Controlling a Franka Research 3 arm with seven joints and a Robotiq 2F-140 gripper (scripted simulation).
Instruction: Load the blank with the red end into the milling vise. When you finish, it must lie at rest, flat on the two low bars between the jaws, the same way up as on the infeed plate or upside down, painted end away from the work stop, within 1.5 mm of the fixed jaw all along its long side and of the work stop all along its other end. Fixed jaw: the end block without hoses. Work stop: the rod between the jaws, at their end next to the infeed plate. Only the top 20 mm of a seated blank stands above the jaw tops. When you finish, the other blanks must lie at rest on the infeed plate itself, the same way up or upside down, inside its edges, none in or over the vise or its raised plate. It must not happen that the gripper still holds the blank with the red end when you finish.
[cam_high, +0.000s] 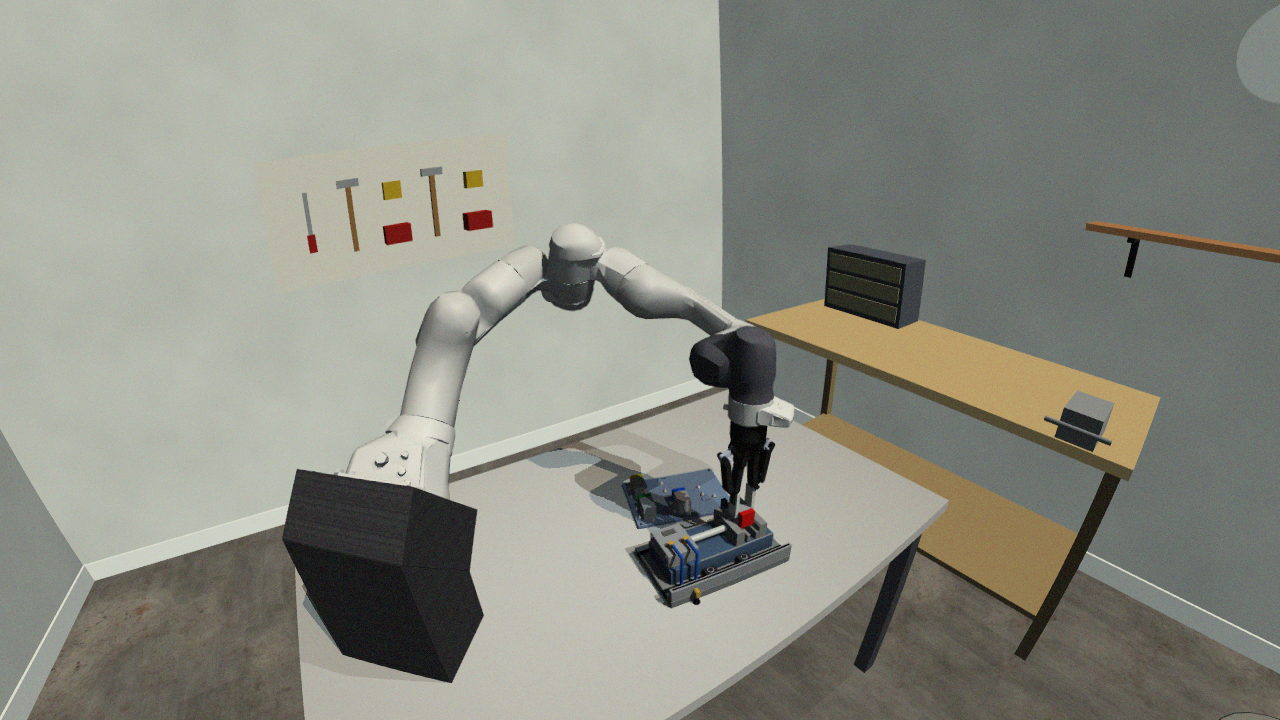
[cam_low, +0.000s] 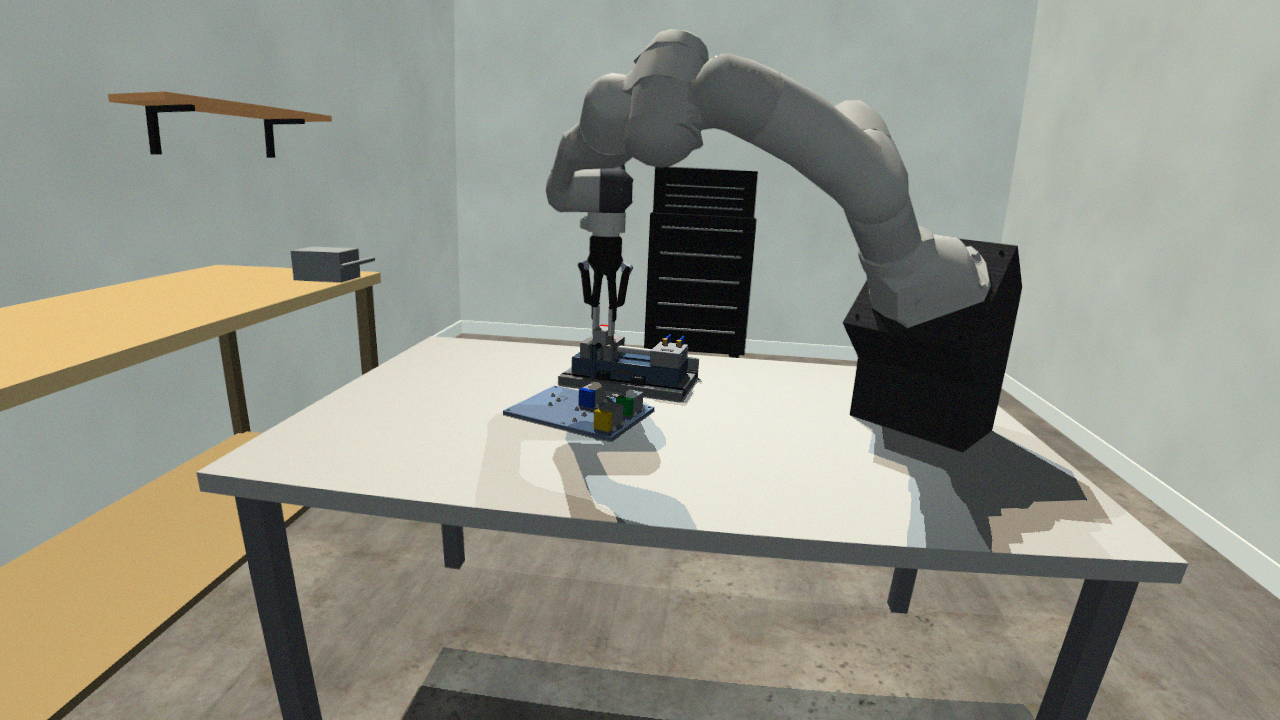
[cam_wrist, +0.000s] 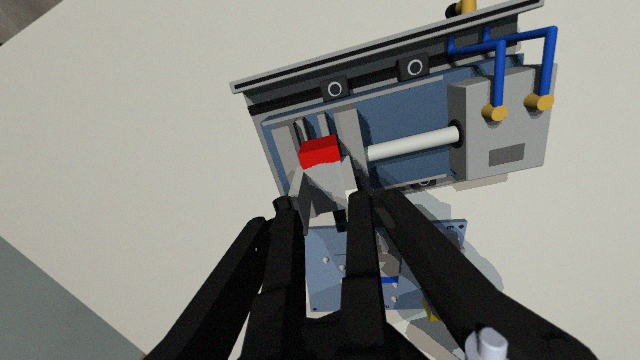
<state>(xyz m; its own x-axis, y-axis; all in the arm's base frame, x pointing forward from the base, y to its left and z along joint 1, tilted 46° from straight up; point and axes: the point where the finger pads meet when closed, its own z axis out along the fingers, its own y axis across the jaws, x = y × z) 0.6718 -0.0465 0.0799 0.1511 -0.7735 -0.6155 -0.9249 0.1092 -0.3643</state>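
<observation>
Now: the moving jaw 30 mm behind my hand and 60 mm below it. The rest, counted from my hand: vise: 70 mm behind, 10 mm to the right, 100 mm below; then white rod: 80 mm behind, 10 mm to the right, 60 mm below; then fixed jaw: 30 mm ahead, 10 mm to the left, 60 mm below.
</observation>
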